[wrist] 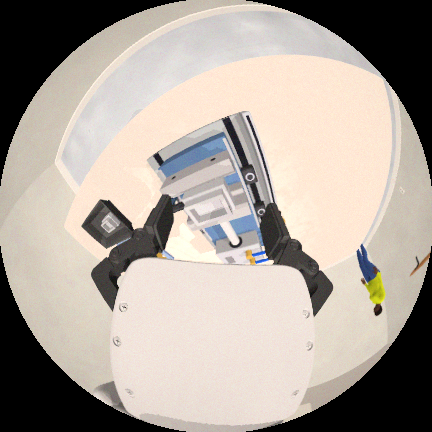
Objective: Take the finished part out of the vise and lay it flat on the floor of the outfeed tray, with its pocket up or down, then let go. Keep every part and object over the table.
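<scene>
The finished part, a light grey block with a rectangular pocket facing up, sits between the jaws of the vise, which has a blue bed and grey jaws. My gripper is open and empty; its two black fingers stand wide on either side above the vise, and the part shows between them in the view. How far the fingertips are above the part is hard to tell. A dark square tray at the left holds another grey block with a pocket. I cannot tell for certain whether it is the outfeed tray.
Blue rods with orange knobs show at the near end of the vise, beside the right finger. A small piece of a blue object shows near the left finger, mostly hidden. The peach table top extends behind and right. A person is beyond the table.
</scene>
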